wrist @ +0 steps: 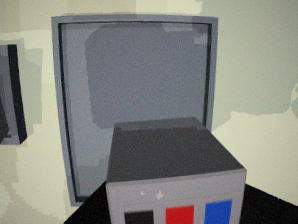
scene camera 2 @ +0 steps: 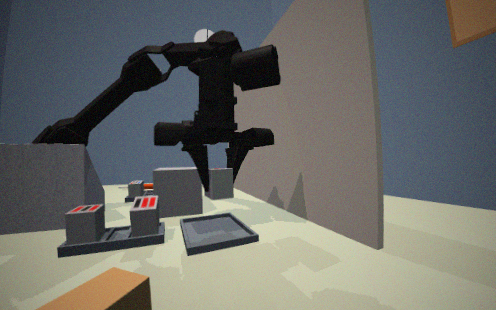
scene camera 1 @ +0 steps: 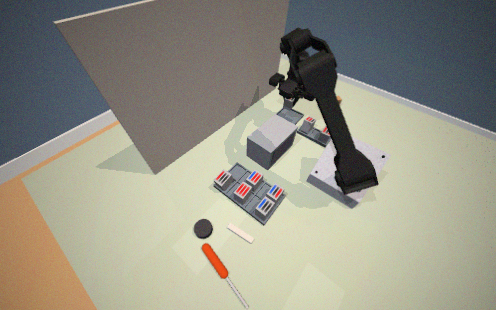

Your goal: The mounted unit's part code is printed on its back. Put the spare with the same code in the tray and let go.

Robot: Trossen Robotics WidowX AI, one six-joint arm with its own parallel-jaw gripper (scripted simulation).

Labels:
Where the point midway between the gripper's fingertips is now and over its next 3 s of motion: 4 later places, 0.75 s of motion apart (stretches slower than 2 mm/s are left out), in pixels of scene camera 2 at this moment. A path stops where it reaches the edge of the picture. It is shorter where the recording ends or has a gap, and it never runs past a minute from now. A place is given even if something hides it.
The gripper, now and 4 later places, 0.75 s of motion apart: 218, 190; 217, 201; 215, 211; 214, 217; 214, 149

